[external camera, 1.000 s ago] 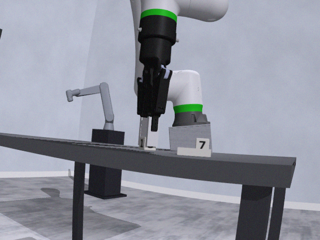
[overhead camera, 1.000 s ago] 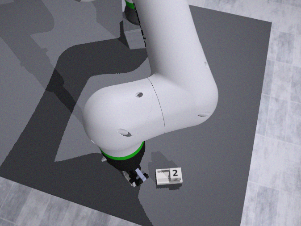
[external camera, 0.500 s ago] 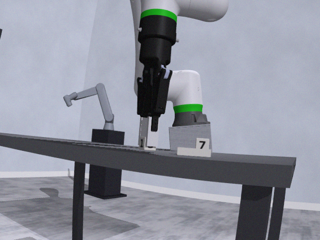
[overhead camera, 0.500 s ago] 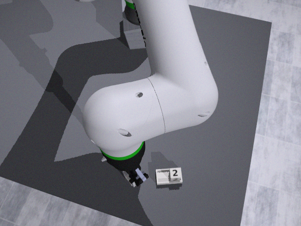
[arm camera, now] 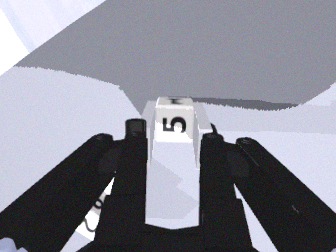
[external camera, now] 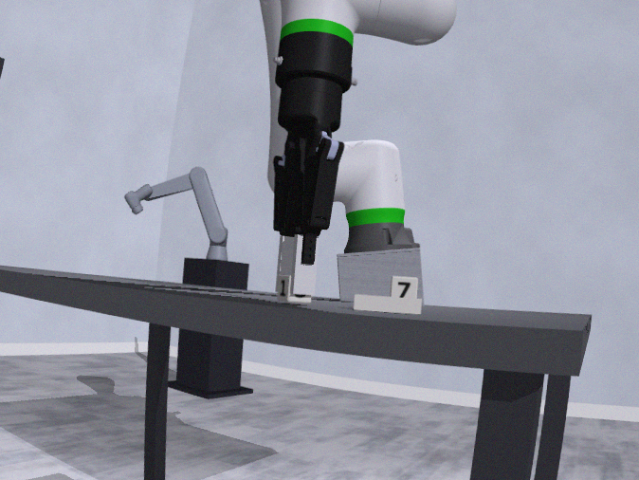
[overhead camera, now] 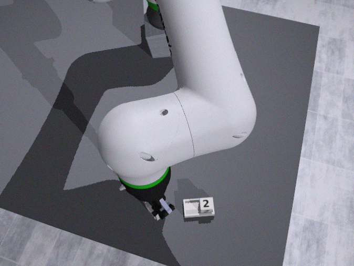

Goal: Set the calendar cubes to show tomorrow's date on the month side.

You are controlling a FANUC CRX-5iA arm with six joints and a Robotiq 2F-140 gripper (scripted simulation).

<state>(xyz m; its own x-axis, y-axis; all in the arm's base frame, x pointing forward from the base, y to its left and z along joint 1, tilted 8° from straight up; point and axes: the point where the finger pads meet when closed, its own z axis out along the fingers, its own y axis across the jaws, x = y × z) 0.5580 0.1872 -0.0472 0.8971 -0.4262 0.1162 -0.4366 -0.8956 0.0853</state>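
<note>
Now: the cube 30 mm below my hand. The rest, counted from my hand: tray: 100 mm to the left, 50 mm behind, 40 mm below.
</note>
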